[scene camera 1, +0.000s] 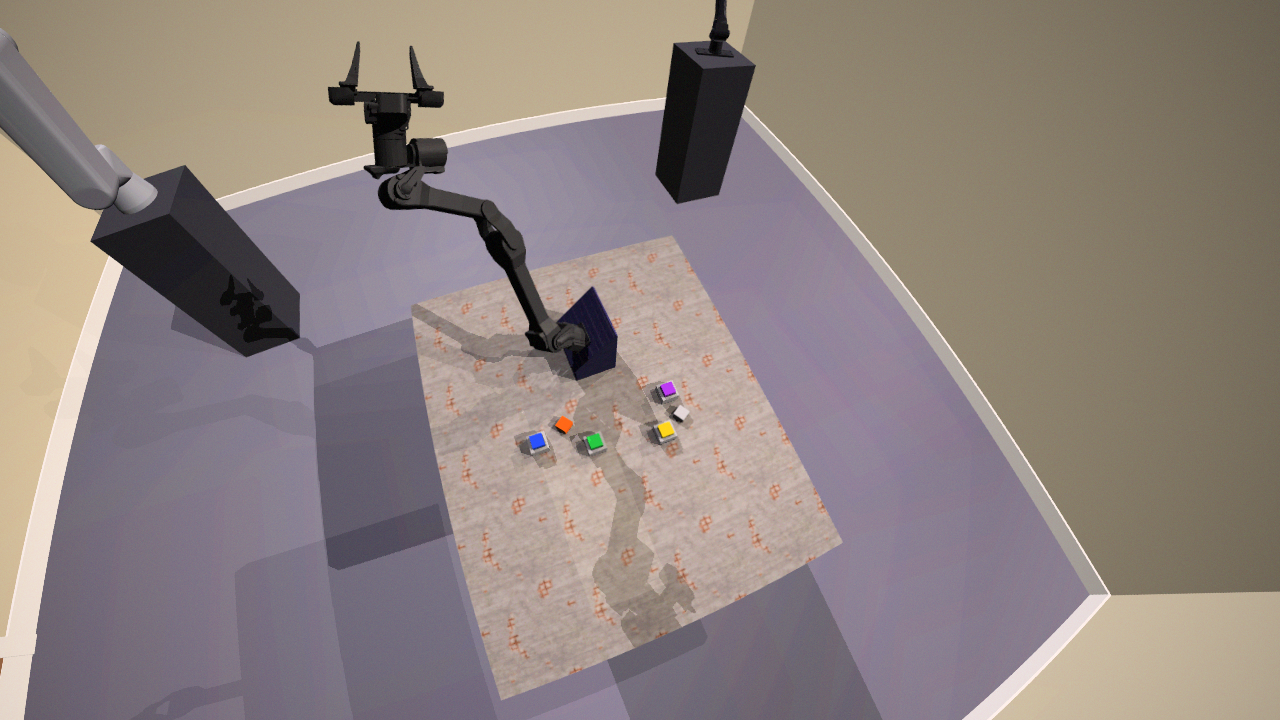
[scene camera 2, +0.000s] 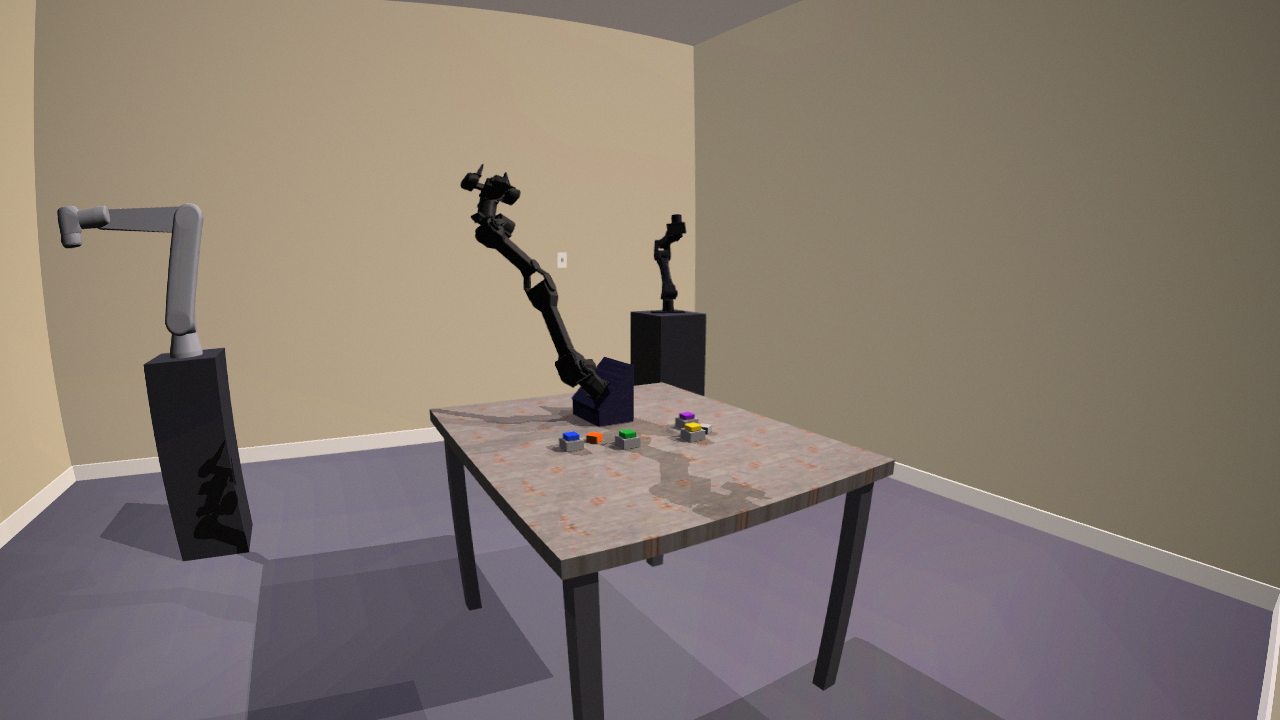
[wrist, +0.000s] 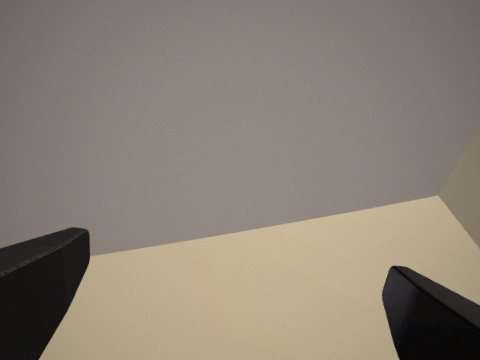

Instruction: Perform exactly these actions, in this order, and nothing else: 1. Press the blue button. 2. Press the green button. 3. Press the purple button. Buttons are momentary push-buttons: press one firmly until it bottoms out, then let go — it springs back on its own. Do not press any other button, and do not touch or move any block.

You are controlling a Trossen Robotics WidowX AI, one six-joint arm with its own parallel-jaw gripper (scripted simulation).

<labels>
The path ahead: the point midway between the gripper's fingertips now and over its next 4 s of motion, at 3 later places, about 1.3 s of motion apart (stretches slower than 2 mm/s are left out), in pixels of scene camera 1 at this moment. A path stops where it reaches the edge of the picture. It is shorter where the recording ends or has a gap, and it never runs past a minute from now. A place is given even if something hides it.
The gripper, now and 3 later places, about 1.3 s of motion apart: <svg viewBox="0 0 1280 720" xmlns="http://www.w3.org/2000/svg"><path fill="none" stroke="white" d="M385 43L342 481L535 437L536 441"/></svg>
</labels>
